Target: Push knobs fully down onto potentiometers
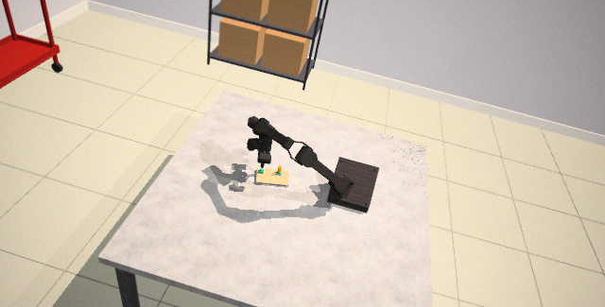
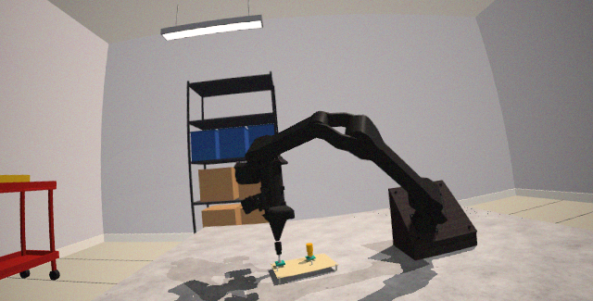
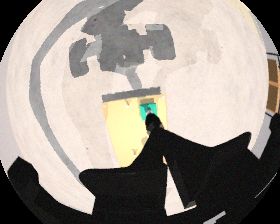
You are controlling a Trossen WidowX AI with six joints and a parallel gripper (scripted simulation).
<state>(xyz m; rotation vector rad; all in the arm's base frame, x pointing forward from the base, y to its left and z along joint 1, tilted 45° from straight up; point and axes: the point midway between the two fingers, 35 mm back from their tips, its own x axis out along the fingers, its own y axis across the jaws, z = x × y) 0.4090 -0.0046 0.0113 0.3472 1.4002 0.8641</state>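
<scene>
My gripper tip is 20 mm above the black knob. Also, from my gripper tip: orange knob: 80 mm behind, 30 mm to the right, 40 mm below.
</scene>
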